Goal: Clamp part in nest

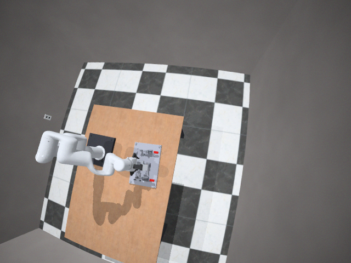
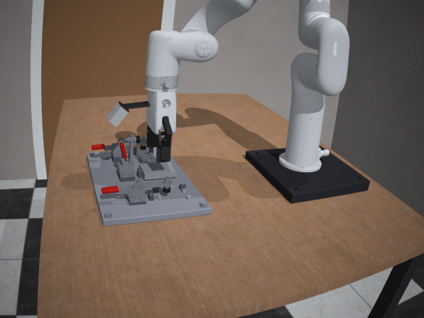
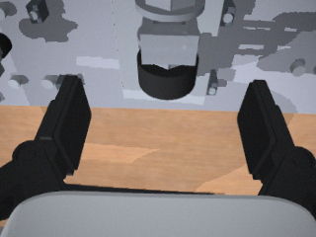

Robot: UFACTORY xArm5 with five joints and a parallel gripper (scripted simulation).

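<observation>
Now: the grey rectangular part 50 mm below my hand. Round my hand: grey fixture plate 70 mm below, 50 mm ahead.
</observation>
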